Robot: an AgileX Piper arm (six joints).
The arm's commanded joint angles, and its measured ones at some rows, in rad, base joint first. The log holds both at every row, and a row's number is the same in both.
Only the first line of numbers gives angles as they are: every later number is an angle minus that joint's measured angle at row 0.
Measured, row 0:
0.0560 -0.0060 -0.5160 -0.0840 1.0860 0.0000
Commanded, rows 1 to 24:
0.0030 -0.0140 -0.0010 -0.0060 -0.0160 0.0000
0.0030 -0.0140 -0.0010 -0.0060 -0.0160 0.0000
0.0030 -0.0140 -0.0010 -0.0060 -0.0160 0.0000
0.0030 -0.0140 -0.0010 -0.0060 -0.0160 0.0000
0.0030 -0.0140 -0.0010 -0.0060 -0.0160 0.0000
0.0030 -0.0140 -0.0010 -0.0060 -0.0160 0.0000
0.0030 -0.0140 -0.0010 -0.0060 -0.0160 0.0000
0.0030 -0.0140 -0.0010 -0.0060 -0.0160 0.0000
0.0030 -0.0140 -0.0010 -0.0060 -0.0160 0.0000
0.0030 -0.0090 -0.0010 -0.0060 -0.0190 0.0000
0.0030 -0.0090 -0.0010 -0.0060 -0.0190 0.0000
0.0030 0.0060 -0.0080 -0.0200 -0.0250 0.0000
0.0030 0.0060 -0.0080 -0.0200 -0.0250 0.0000
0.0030 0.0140 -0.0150 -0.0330 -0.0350 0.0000
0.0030 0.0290 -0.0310 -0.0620 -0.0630 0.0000
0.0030 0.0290 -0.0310 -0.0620 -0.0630 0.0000
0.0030 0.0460 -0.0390 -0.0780 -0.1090 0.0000
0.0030 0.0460 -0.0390 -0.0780 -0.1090 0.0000
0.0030 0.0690 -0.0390 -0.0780 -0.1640 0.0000
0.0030 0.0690 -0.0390 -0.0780 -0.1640 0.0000
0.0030 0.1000 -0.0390 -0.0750 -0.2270 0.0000
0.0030 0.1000 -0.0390 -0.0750 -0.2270 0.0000
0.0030 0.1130 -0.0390 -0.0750 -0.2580 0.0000
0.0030 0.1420 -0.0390 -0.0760 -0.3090 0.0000
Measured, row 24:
0.0000 0.1090 -0.0310 -0.0680 -0.2130 0.0000
